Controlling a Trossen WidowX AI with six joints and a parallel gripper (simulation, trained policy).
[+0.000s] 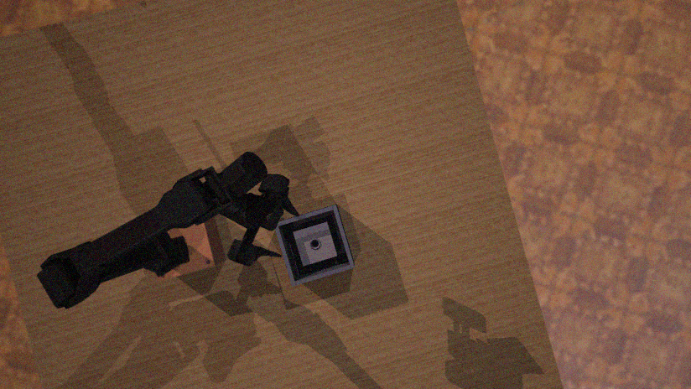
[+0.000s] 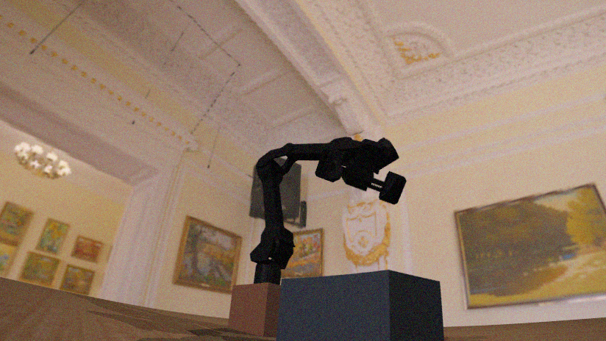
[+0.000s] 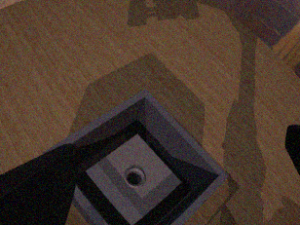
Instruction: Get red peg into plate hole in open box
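Now: gripper tip 13 cm past the red peg, 15 cm to the right of it and 24 cm above it. The rest, counted from my gripper tip: dark blue box (3 cm ahead, 5 cm to the right, 25 cm below); grey plate (3 cm ahead, 5 cm to the right, 23 cm below).
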